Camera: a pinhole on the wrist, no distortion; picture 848 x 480 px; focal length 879.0 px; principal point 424.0 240.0 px. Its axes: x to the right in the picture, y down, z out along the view. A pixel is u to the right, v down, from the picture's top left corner.
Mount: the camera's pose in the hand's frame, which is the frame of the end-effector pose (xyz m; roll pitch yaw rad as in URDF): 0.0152 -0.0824 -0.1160 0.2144 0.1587 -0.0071
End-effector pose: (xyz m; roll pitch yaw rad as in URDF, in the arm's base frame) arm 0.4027 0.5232 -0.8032 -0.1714 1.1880 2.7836
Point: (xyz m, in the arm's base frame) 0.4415 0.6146 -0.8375
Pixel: 443 300
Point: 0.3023 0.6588 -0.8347
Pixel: 547 320
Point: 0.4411 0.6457 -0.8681
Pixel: 768 26
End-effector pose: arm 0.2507 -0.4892 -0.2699 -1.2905 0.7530 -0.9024
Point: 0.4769 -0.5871 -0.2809
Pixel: 753 371
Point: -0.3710 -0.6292 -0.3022
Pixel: behind the camera
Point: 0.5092 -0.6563 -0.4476
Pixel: outside the picture
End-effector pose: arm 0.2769 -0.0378 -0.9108 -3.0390 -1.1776 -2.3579
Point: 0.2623 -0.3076 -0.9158
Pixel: 440 222
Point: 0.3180 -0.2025 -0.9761
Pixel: 127 230
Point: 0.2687 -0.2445 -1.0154
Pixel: 125 313
